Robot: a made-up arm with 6 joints. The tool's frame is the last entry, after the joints. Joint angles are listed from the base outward. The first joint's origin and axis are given. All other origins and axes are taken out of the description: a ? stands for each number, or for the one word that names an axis. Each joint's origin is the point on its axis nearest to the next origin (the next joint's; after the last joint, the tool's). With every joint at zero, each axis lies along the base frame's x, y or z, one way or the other. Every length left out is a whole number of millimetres.
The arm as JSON. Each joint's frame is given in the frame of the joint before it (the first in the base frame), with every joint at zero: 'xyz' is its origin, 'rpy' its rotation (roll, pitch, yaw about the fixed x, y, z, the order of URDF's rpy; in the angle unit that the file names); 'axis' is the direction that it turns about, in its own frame. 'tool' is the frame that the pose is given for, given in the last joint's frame.
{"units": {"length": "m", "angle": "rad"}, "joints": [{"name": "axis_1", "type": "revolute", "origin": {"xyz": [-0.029, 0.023, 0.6], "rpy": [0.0, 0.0, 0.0]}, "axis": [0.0, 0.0, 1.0]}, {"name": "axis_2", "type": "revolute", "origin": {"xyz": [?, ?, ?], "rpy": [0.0, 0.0, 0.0]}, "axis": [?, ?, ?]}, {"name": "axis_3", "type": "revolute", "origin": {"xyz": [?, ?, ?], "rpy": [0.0, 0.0, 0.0]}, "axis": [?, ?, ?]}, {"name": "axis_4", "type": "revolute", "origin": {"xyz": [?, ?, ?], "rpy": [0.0, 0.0, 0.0]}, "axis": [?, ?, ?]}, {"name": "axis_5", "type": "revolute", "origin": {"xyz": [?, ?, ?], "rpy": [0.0, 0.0, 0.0]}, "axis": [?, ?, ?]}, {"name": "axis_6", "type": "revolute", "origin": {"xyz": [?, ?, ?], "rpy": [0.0, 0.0, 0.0]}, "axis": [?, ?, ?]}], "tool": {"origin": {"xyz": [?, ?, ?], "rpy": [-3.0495, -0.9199, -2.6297]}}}
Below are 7 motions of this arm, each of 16 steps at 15 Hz.
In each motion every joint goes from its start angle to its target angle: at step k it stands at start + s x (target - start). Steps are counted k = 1, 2, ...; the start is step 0. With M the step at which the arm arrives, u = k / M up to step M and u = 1 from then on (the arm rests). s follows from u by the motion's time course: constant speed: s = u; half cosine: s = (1 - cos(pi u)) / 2; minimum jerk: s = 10 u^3 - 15 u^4 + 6 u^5.
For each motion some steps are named. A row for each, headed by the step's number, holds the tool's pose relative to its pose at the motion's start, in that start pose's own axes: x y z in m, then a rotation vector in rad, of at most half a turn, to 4 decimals.
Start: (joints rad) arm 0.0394 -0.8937 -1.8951 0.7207 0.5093 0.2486
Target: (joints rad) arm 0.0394 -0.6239 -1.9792 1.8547 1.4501 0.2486
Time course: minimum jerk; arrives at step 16
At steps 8, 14, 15, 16:
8: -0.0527 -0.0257 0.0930 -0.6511 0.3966 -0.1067
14: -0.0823 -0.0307 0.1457 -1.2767 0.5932 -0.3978
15: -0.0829 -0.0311 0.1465 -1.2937 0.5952 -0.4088
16: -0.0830 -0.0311 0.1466 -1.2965 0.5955 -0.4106

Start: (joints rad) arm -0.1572 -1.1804 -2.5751 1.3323 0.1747 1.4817
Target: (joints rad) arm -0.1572 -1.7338 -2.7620 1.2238 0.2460 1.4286
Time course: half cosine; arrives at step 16
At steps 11, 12, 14, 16:
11: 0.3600 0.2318 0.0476 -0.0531 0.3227 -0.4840
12: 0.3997 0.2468 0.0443 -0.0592 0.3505 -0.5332
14: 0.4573 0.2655 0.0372 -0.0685 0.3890 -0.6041
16: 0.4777 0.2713 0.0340 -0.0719 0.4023 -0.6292

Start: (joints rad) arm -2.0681 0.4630 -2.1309 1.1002 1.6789 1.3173
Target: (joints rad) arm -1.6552 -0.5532 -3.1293 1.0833 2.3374 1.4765
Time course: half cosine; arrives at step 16
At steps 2, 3, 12, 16:
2: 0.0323 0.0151 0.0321 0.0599 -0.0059 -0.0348
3: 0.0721 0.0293 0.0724 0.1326 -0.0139 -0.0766
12: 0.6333 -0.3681 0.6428 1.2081 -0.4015 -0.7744
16: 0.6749 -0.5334 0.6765 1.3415 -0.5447 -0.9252

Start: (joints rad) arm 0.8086 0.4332 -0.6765 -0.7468 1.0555 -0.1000
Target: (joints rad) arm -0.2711 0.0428 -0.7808 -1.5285 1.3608 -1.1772
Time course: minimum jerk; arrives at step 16
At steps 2, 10, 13, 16:
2: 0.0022 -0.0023 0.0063 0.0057 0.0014 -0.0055
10: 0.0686 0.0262 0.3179 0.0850 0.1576 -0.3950
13: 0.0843 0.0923 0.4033 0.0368 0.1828 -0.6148
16: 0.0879 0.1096 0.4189 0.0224 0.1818 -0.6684

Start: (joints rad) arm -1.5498 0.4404 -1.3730 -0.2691 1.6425 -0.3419
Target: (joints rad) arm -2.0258 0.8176 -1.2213 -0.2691 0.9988 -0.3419
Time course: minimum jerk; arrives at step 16
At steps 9, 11, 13, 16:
9: -0.0921 -0.1469 0.0979 -0.1732 -0.1648 0.0132
11: -0.1259 -0.1816 0.1394 -0.2347 -0.2247 0.0219
13: -0.1483 -0.1999 0.1673 -0.2755 -0.2644 0.0290
16: -0.1567 -0.2059 0.1778 -0.2910 -0.2794 0.0320

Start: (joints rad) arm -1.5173 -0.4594 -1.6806 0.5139 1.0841 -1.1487
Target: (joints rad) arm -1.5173 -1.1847 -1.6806 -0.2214 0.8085 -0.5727
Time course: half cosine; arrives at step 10
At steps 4, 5, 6, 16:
4: 0.0830 0.0476 -0.1348 0.2101 0.1886 0.2364
5: 0.1194 0.0807 -0.1912 0.3081 0.2549 0.3618
6: 0.1548 0.1208 -0.2442 0.4085 0.3088 0.4965
16: 0.2275 0.2344 -0.3470 0.6405 0.3837 0.8202

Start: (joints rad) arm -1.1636 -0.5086 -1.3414 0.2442 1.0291 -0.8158
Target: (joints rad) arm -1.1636 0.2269 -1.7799 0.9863 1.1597 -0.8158
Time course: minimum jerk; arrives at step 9
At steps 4, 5, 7, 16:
4: -0.0923 -0.0845 0.0534 -0.2753 -0.1926 -0.0396
5: -0.1437 -0.1198 0.0919 -0.4199 -0.2907 -0.0515
7: -0.2249 -0.1597 0.1649 -0.6439 -0.4409 -0.0559
16: -0.2443 -0.1663 0.1845 -0.6971 -0.4765 -0.0542

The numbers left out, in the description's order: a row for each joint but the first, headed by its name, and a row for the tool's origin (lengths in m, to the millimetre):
axis_2: xyz -0.025 0.036 0.0, axis 0.0 1.0 0.0
axis_3: xyz 0.069 0.0 0.442, axis 0.0 1.0 0.0
axis_4: xyz 0.049 0.0 -0.301, axis 0.0 0.0 -1.0
axis_5: xyz -0.019 0.051 0.0, axis 0.0 1.0 0.0
axis_6: xyz 0.092 0.0 -0.08, axis 0.0 0.0 -1.0
tool: xyz 0.007 0.02 0.0

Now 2 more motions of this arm.
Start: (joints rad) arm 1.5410 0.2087 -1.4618 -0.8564 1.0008 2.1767
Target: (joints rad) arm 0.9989 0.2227 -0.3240 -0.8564 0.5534 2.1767
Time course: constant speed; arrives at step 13
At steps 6, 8, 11, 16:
6: -0.0660 -0.1411 0.1659 0.2895 0.2568 0.1652
8: -0.0628 -0.1990 0.2082 0.3614 0.3717 0.2253
11: -0.0335 -0.2843 0.2553 0.4424 0.5662 0.3195
16: 0.0007 -0.3356 0.2745 0.4773 0.7082 0.3847

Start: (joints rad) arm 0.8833 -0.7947 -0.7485 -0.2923 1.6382 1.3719
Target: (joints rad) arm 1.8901 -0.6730 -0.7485 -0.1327 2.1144 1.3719
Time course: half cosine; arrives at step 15
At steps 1, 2, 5, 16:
1: 0.0006 0.0006 0.0014 0.0100 0.0022 -0.0052
2: 0.0026 0.0022 0.0054 0.0398 0.0085 -0.0204
5: 0.0153 0.0087 0.0326 0.2384 0.0402 -0.1071
16: 0.0486 -0.0300 0.1299 1.0301 0.0038 -0.2652

